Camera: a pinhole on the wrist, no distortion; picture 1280 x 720 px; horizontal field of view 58.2 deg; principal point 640.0 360.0 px. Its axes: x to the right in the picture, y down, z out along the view. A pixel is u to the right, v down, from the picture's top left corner.
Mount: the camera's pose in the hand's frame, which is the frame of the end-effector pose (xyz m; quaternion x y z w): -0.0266 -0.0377 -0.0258 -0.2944 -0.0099 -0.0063 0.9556
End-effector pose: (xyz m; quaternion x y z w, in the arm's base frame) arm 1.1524 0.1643 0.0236 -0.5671 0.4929 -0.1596 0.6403
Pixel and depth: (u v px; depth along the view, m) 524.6 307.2 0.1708
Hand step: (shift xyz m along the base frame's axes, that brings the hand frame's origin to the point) 0.0570 0.1193 -0.0405
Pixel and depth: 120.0 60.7 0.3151
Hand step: 0.1184 0.3140 -0.0212
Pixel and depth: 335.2 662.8 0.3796
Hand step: 0.0337 0.3099 -0.1996
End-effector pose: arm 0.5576 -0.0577 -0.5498 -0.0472 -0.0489 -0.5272 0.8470
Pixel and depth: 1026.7 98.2 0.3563
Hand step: 0.1127 0.0068 0.3228
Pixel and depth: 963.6 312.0 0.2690
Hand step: 0.1062 0.0328 0.2056
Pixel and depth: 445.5 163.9 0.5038
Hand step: 0.0898 0.2421 0.4119
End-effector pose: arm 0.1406 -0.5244 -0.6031 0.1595 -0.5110 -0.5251 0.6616
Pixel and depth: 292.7 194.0 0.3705
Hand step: -0.1814 0.2753 0.1529
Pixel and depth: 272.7 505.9 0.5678
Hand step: -0.1385 0.4507 0.3169
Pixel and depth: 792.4 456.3 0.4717
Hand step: -0.1535 0.1899 0.3559
